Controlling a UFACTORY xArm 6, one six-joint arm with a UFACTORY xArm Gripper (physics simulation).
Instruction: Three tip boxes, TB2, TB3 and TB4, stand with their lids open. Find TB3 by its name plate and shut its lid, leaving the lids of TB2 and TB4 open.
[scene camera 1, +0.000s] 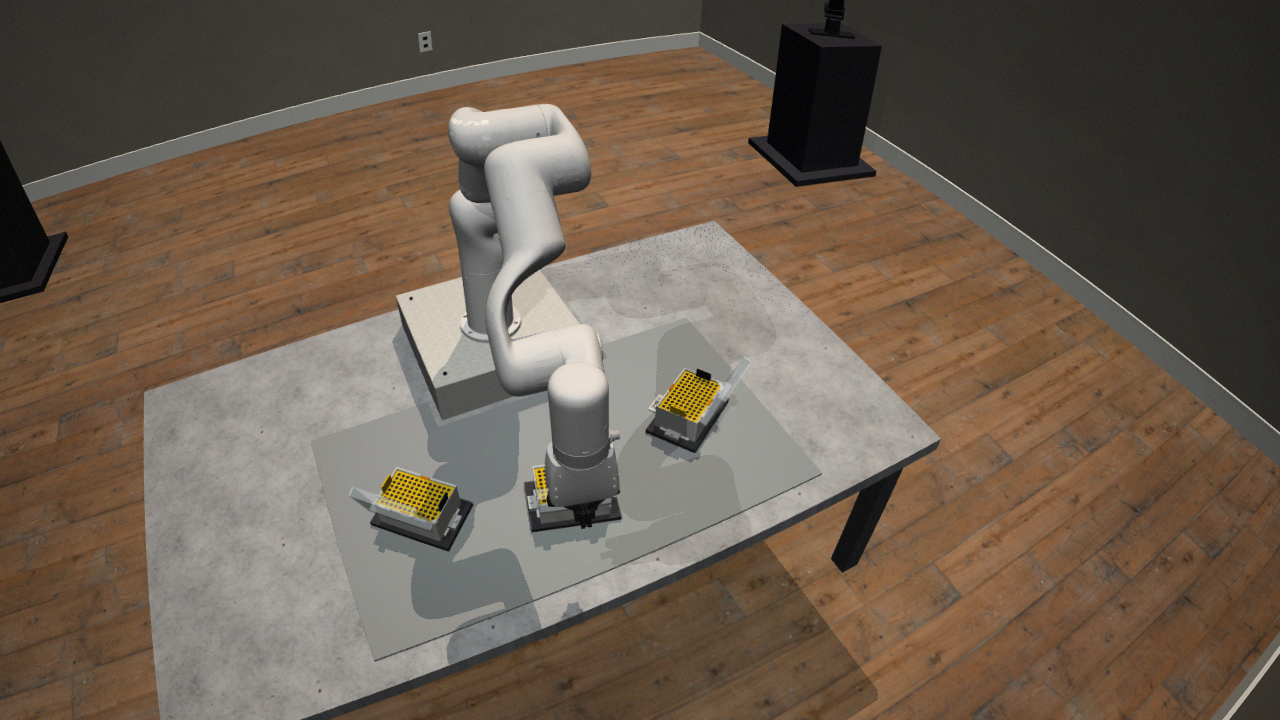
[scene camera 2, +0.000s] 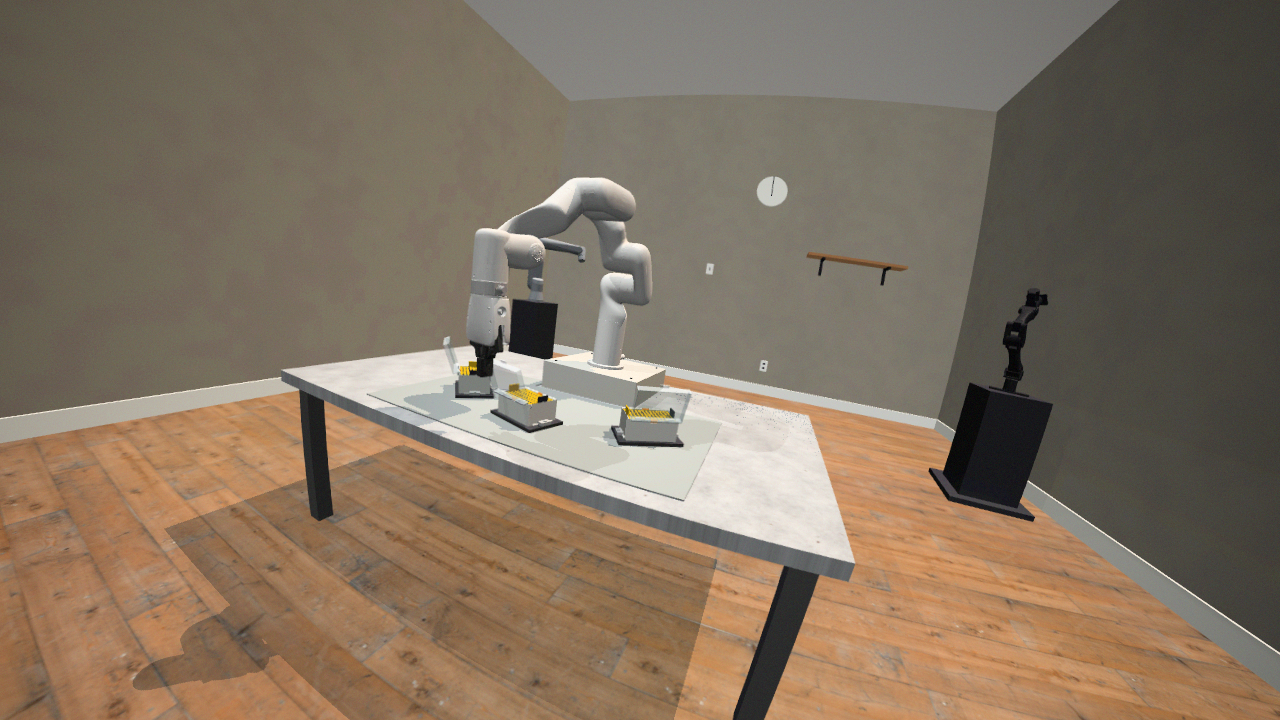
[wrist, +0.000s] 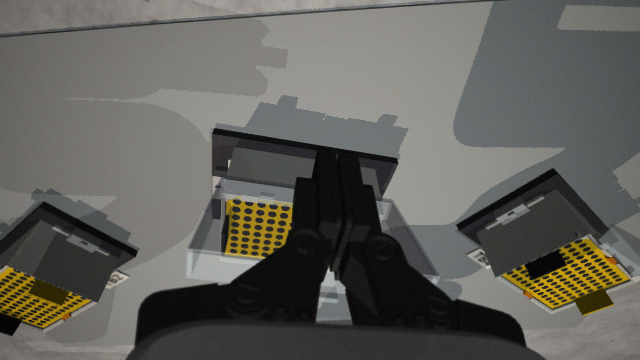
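Where they show: gripper, fingertip midpoint: (scene camera 1: 584, 520) (scene camera 2: 484, 376) (wrist: 330, 176); arm's base, origin of the base link: (scene camera 2: 605, 365).
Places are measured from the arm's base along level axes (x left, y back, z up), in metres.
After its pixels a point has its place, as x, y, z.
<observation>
The middle tip box (scene camera 1: 540, 484) (scene camera 2: 532, 411) {0.092, -0.464, -0.038} (wrist: 257, 227) {0.057, -0.508, 0.037} has a yellow rack. Its clear lid (scene camera 2: 508, 373) {0.057, -0.513, 0.051} (wrist: 199, 265) {0.079, -0.512, 0.063} is raised; its name plate does not show. My gripper (scene camera 1: 585, 519) {0.023, -0.550, 0.042} (scene camera 2: 484, 372) {0.023, -0.550, 0.042} (wrist: 330, 176) {0.023, -0.550, 0.042} is shut and empty. In scene camera 2 the fingertips appear just left of that lid; I cannot tell whether they touch it. One outer box (scene camera 1: 691, 394) (scene camera 2: 648, 428) {0.331, -0.343, -0.041} (wrist: 75, 262) {0.263, -0.338, -0.048}, with a partly legible plate (wrist: 117, 278) {0.262, -0.256, -0.079} ending in 2, has its lid (scene camera 1: 736, 379) {0.366, -0.368, 0.062} open. The other (scene camera 1: 416, 493) (wrist: 530, 235) has its lid (scene camera 1: 362, 497) {-0.302, -0.416, 0.061} open; its number is hidden.
The boxes stand on a grey mat (scene camera 1: 375, 617) {-0.338, -0.549, -0.081} (scene camera 2: 662, 479) {0.430, -0.476, -0.081} on the table (scene camera 1: 223, 402) {-0.609, 0.049, -0.084} (scene camera 2: 769, 510) {0.632, -0.457, -0.084}. The robot's pale base block (scene camera 1: 429, 322) {-0.123, 0.046, 0.001} (scene camera 2: 581, 380) {0.000, -0.137, -0.033} is behind them. In scene camera 1 the outer boxes flank the middle one.
</observation>
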